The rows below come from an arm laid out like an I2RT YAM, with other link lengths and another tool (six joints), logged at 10 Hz.
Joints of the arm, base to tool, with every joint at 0 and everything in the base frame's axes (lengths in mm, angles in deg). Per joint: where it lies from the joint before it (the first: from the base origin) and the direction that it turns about. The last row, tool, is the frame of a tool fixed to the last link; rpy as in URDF.
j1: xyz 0 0 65.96 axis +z
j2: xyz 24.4 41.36 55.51 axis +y
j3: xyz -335.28 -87.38 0 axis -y
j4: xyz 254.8 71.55 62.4 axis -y
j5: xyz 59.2 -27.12 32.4 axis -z
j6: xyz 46.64 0 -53.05 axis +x
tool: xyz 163 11 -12 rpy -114.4 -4 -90
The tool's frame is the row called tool.
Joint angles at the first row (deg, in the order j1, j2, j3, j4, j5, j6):
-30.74, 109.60, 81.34, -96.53, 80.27, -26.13
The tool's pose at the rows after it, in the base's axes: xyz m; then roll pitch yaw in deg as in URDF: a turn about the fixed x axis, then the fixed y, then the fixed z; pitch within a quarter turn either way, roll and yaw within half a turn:
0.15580 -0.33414 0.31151 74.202 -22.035 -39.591
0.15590 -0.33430 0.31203 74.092 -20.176 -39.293
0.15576 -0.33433 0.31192 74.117 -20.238 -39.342
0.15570 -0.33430 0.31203 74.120 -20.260 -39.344
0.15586 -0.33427 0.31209 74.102 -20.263 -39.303
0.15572 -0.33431 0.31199 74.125 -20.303 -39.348
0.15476 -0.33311 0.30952 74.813 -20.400 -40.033
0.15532 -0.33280 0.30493 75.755 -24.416 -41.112
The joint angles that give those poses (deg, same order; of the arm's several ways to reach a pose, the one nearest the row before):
-30.74, 109.62, 81.34, -96.60, 80.27, -28.47
-30.74, 109.62, 81.34, -96.62, 80.27, -30.33
-30.76, 109.62, 81.34, -96.60, 80.25, -30.28
-30.76, 109.60, 81.34, -96.60, 80.25, -30.28
-30.74, 109.60, 81.34, -96.60, 80.27, -30.28
-30.76, 109.60, 81.34, -96.57, 80.25, -30.26
-30.76, 109.60, 81.34, -96.44, 79.48, -30.20
-30.76, 109.60, 81.34, -94.96, 78.94, -27.53

